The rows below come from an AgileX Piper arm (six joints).
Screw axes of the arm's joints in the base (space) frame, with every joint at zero. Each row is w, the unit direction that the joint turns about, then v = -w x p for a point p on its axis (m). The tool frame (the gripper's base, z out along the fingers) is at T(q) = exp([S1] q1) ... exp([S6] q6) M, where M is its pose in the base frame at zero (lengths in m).
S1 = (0, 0, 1, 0, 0, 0)
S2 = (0, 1, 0, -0.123, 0, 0)
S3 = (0, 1, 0, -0.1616, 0, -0.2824)
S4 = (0.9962, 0, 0.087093, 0, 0.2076, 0)
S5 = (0, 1, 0, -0.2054, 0, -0.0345)
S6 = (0.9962, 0, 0.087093, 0, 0.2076, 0)
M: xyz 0.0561 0 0.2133 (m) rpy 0 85 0 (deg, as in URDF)
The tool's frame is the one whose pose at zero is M.
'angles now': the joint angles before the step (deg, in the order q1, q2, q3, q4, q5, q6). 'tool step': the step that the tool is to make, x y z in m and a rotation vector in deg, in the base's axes. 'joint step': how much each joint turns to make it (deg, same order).
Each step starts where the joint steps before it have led.
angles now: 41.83, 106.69, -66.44, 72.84, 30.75, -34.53
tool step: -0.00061, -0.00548, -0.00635, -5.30, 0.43, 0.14
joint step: 0.00, 0.00, 0.00, -10.41, -0.38, 8.51
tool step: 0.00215, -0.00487, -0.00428, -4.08, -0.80, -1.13
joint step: 0.00, 0.00, 0.00, -8.20, -1.43, 6.82
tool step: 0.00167, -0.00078, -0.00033, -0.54, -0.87, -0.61
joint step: 0.00, 0.00, -0.01, -1.19, -1.03, 0.85
